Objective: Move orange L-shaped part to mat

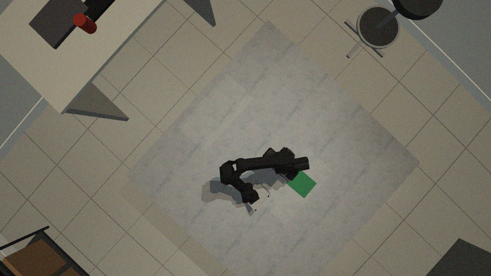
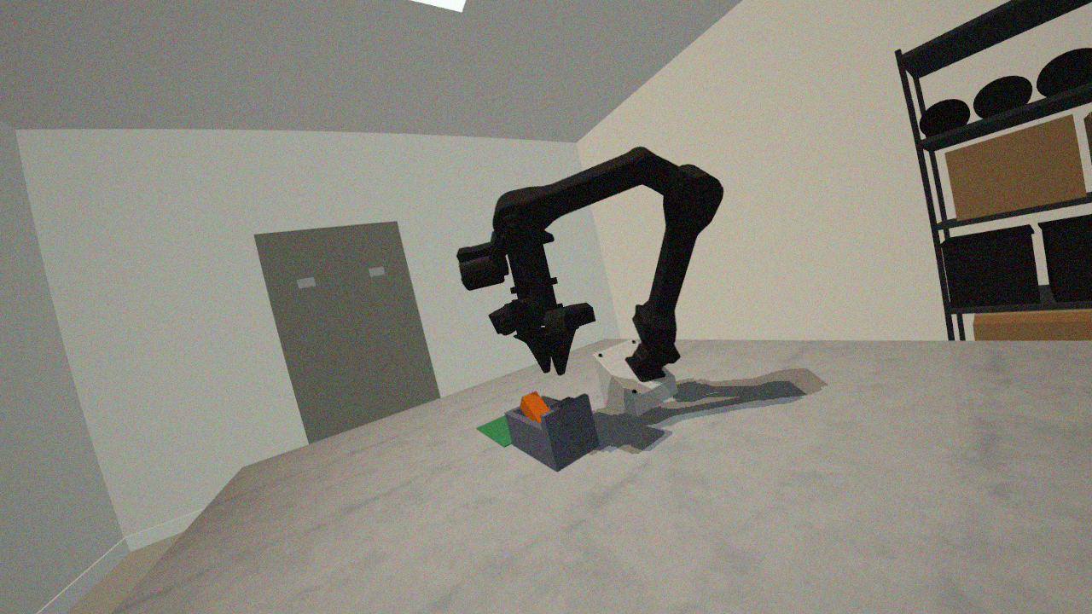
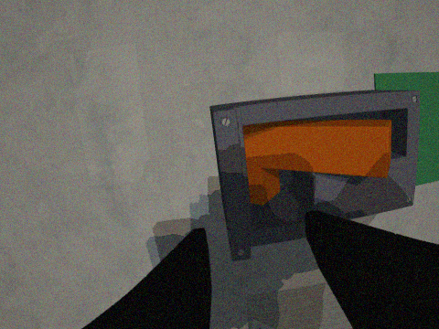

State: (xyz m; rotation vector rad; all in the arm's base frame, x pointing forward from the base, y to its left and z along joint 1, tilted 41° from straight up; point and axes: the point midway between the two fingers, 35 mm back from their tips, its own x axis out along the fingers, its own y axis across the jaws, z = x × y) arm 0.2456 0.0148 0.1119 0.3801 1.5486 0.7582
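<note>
My gripper tip is 40 mm to the left of the orange L-shaped part and 100 mm above it. From my gripper tip the other things lie so: green mat: 40 mm ahead, 220 mm to the right, 160 mm below.
</note>
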